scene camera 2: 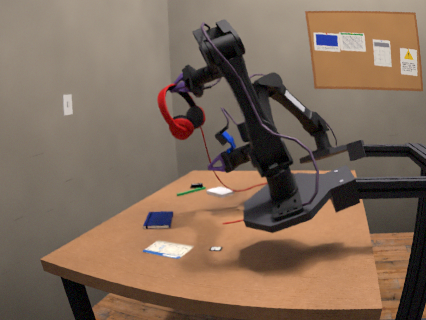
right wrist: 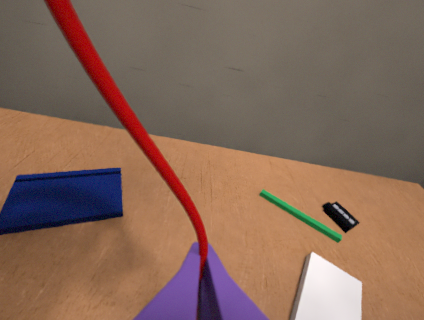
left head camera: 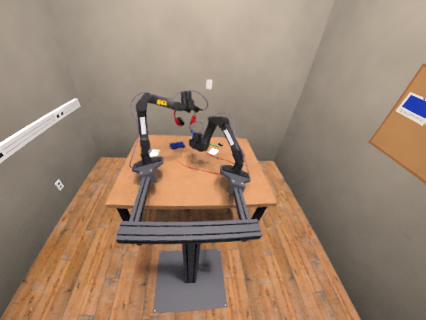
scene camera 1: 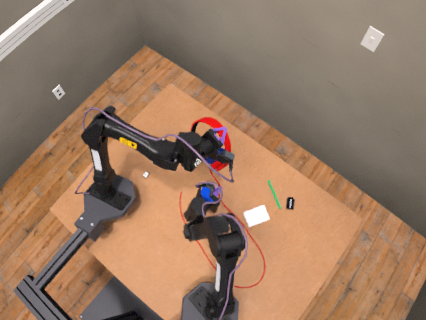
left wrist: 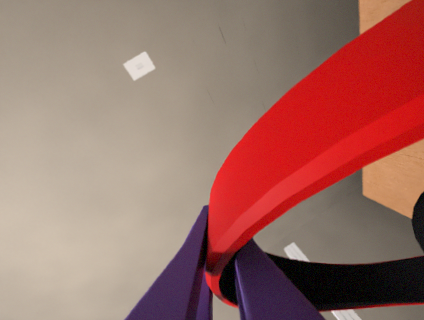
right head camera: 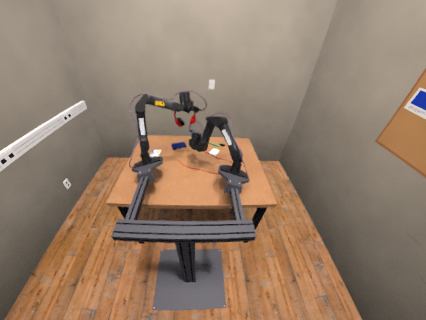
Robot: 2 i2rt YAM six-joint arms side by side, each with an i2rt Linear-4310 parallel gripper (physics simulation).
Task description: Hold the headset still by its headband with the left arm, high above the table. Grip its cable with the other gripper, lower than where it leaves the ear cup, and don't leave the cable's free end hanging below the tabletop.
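Places are measured from the left arm's base along level axes (x right, y ahead, z up), in centimetres.
Pixels of known places: left gripper, fingertip midpoint: [scene camera 2: 170, 90] [scene camera 1: 225, 129] [left wrist: 218, 211]; right gripper, fingertip midpoint: [scene camera 2: 208, 168] [right wrist: 200, 251] [scene camera 1: 221, 186]; left arm's base, origin of the base link: [scene camera 2: 285, 196] [left head camera: 147, 162] [scene camera 1: 108, 195] [right head camera: 147, 162]; right arm's base, origin of the base link: [left head camera: 235, 172] [scene camera 1: 211, 312] [right head camera: 233, 172].
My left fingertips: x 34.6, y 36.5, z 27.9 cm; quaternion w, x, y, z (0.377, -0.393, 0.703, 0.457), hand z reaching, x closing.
Ahead of a thing's pixels: the offset from my left fingertips to its top centre. "*": to the spot under its first point. Level surfaces: height alone.
The red and black headset @[dx -3.8, dy -4.0, dz +2.1 cm] [scene camera 2: 181, 128] [left head camera: 193, 120] [right head camera: 193, 120] hangs high above the table, ear cups down. My left gripper [scene camera 2: 173, 89] [left wrist: 218, 211] is shut on its headband @[* dx +4.1, dy -5.4, dz -2.8 cm] [left wrist: 305, 125]. A red cable [scene camera 2: 205, 145] [right wrist: 125, 114] [scene camera 1: 264, 260] runs down from an ear cup. My right gripper [scene camera 2: 210, 168] [right wrist: 200, 251] [scene camera 1: 218, 193] is shut on the cable, below the ear cup and above the tabletop; in the right wrist view the cable enters between the fingertips. Past it the cable lies in a loop on the table @[dz -43.5 cm] [scene camera 1: 320, 225], its end on the tabletop in scene camera 1.
On the table lie a dark blue notebook @[dx -9.9, dy +5.3, dz -42.3 cm] [scene camera 2: 159, 220] [right wrist: 65, 200], a green stick @[dx +25.8, dy +1.8, dz -42.5 cm] [scene camera 1: 274, 194] [right wrist: 300, 215], a small black object @[dx +34.2, dy +1.4, dz -42.0 cm] [scene camera 1: 290, 203] [right wrist: 341, 216], a white block @[dx +23.0, dy -11.2, dz -42.0 cm] [scene camera 1: 256, 215] [right wrist: 330, 290], a printed card @[dx -32.2, dy -4.4, dz -43.3 cm] [scene camera 2: 168, 249] and a small white piece @[dx -31.2, dy -17.8, dz -43.3 cm] [scene camera 2: 215, 248] [scene camera 1: 145, 174].
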